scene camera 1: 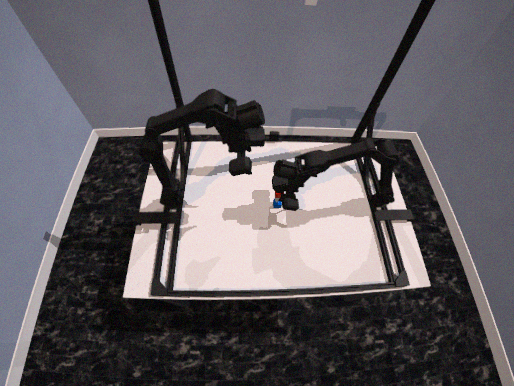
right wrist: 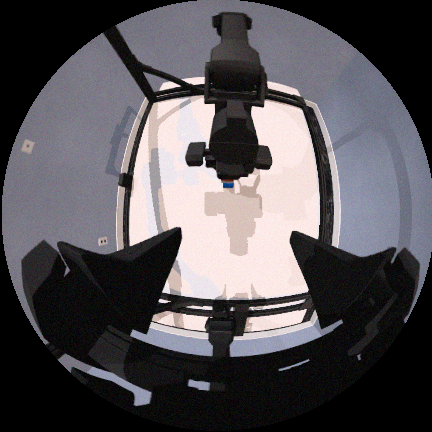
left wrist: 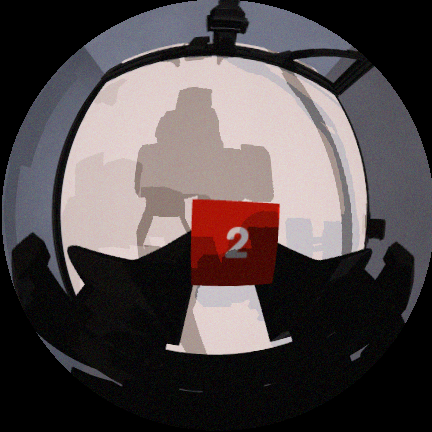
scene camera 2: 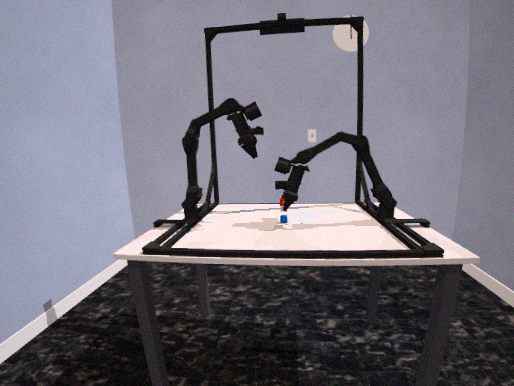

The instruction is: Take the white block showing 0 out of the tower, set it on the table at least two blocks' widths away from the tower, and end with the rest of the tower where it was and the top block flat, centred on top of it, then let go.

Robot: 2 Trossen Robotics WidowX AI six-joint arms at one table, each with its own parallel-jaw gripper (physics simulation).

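Seen in the pictures: left gripper, between the fingertips: [scene camera 1: 279, 197] [left wrist: 222, 232] [scene camera 2: 284, 209]; right gripper, between the fingertips: [scene camera 1: 250, 162] [right wrist: 238, 234] [scene camera 2: 255, 157]; left arm's base, origin of its link: [scene camera 1: 377, 201] [scene camera 2: 385, 217]; right arm's base, origin of its link: [scene camera 1: 173, 202] [right wrist: 220, 310] [left wrist: 223, 46] [scene camera 2: 191, 217].
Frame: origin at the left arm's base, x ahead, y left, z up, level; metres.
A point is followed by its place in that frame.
Observation:
The red block showing 2 [scene camera 1: 278, 195] @[x 0.474, y 0.013, z 0.082 m] [scene camera 2: 282, 202] @[x 0.472, y 0.013, z 0.078 m] [left wrist: 235, 242] @[x 0.469, y -0.003, z 0.092 m] lies flat above the fingers in the left wrist view and covers their tips. My left gripper [scene camera 1: 282, 200] @[x 0.465, y -0.002, z 0.040 m] [scene camera 2: 285, 208] @[x 0.465, y -0.002, z 0.040 m] is shut beneath it, on the white block [scene camera 2: 282, 209] @[x 0.473, y 0.014, z 0.045 m], mostly hidden; its 0 does not show. The red block rests on the white one. The blue block [scene camera 1: 277, 204] @[x 0.469, y 0.015, z 0.008 m] [scene camera 2: 283, 219] @[x 0.469, y 0.019, z -0.001 m] [right wrist: 228, 185] @[x 0.484, y 0.005, z 0.009 m] stands on the table below, with a small pale gap seeming to separate it from the held pair. My right gripper [scene camera 1: 241, 171] [scene camera 2: 255, 156] @[x 0.589, y 0.000, z 0.282 m] [right wrist: 238, 234] @[x 0.589, y 0.000, z 0.282 m] is open and empty, high above the table.
The white table [scene camera 1: 215, 255] @[x 0.724, y 0.224, z -0.019 m] [scene camera 2: 215, 240] @[x 0.729, y 0.236, z -0.019 m] carries a black frame [scene camera 1: 280, 290] @[x 0.480, y 0.364, z 0.000 m] [scene camera 2: 295, 252] @[x 0.429, y 0.378, z 0.001 m] along its front and sides. Tall black posts [scene camera 2: 360, 100] @[x 0.032, y -0.340, z 0.571 m] stand at the back. The right arm hangs to the picture's left of the blocks in both scene views. Arm shadows cross the table.

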